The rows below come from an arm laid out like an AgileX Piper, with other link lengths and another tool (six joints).
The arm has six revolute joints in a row. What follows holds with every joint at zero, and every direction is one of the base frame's. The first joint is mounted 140.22 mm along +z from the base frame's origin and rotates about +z. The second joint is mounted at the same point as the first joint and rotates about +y. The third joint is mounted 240.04 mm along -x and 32.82 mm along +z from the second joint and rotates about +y. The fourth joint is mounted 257.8 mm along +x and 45.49 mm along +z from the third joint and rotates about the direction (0.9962, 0, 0.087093). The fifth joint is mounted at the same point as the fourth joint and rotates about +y. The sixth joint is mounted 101.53 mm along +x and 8.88 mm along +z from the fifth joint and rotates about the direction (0.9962, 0, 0.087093). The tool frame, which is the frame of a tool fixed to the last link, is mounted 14.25 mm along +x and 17 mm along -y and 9.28 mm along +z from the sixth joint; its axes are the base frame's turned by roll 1.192, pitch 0.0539 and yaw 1.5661 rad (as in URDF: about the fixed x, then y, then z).
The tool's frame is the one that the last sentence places.
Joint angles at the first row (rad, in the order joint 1, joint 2, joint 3, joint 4, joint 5, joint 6):
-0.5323 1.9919 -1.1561 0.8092 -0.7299 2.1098
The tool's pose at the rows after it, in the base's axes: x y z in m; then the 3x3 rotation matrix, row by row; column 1 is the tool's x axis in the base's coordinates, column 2 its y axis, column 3 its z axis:
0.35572, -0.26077, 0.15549; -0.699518, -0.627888, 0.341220; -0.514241, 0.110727, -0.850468; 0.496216, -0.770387, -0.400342
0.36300, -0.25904, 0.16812; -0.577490, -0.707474, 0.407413; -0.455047, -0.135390, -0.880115; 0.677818, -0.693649, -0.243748
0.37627, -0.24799, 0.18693; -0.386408, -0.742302, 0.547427; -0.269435, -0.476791, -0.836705; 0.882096, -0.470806, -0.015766
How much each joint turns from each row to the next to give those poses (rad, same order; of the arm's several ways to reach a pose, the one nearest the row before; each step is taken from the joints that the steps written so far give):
-0.0007 -0.0119 0.0000 -0.0143 0.0088 -0.0064
-0.0016 0.0000 0.0000 -0.2138 -0.0678 -0.0720
0.0000 -0.0070 0.0000 -0.3218 -0.0804 -0.1236

